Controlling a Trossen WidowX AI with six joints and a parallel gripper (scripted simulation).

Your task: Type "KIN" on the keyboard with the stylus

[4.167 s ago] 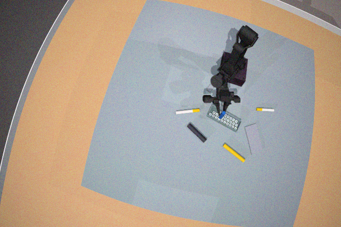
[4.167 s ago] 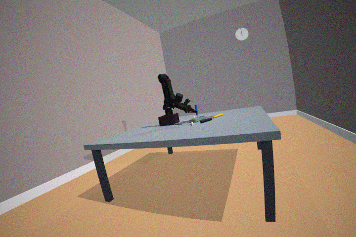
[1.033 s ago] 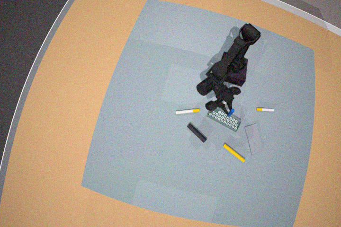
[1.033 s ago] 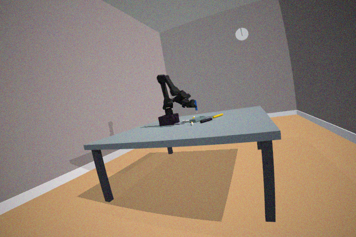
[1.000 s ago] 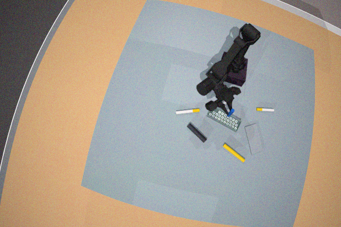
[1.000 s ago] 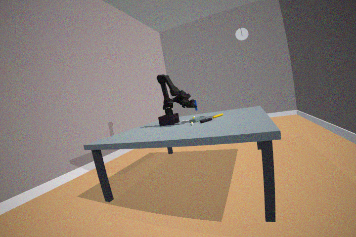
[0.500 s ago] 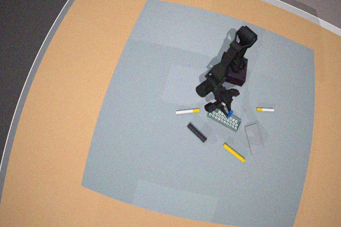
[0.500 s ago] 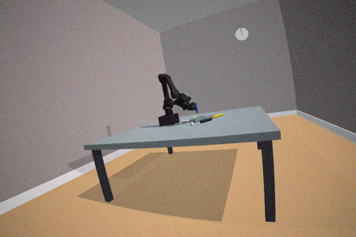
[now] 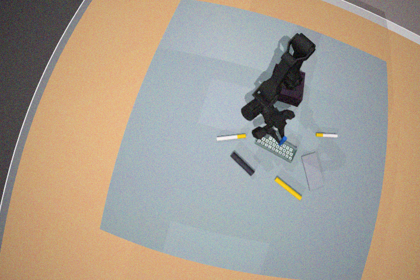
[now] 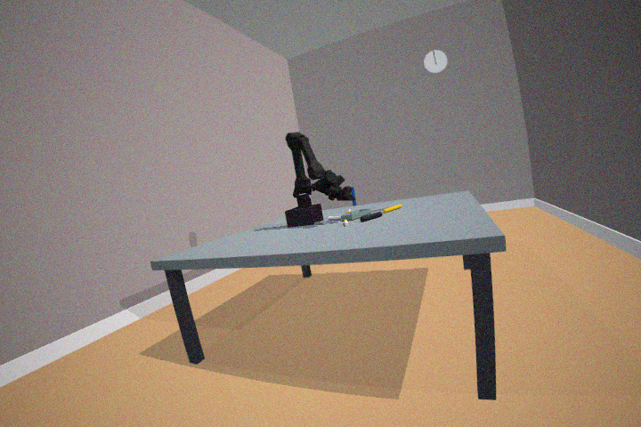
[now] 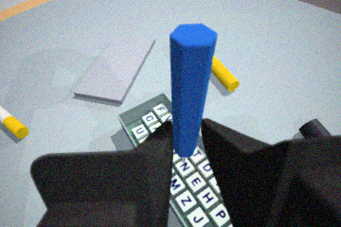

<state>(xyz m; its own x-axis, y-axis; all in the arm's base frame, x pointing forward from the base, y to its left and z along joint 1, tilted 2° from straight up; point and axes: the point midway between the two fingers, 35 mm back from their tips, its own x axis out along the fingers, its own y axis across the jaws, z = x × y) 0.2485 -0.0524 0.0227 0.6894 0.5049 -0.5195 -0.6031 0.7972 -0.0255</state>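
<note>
Now: gripper tip 110 mm past the white cylinder, 80 mm above it and 10 mm to the right of it. Also, from my gripper tip: dark rod 150 mm to the right, 90 mm ahead, 80 mm below; then blue stylus 20 mm below; then yellow rod 180 mm ahead, 80 mm below, 70 mm to the left.
</note>
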